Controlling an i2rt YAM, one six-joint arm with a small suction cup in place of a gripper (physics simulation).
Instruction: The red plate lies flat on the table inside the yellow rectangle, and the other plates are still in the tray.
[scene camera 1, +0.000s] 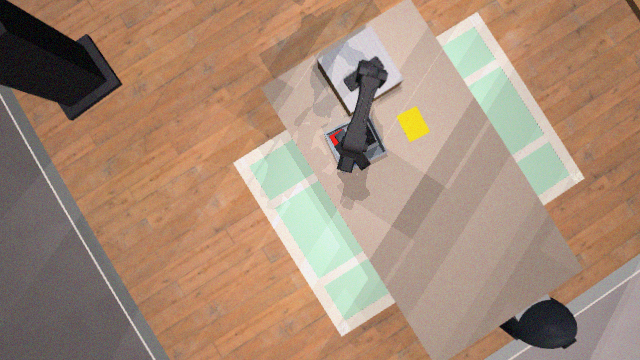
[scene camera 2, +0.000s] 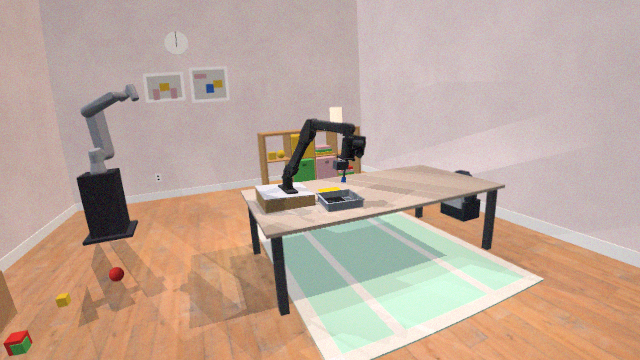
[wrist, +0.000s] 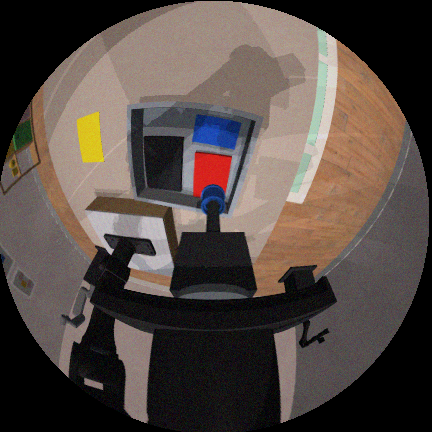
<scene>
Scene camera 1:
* grey tray: 377, 149
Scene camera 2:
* grey tray: 352, 200
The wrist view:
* suction cup: 211, 190
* black plate: 162, 153, on the grey tray
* blue plate: 213, 130, on the grey tray
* red plate: 209, 168, on the grey tray
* grey tray: 174, 118
</scene>
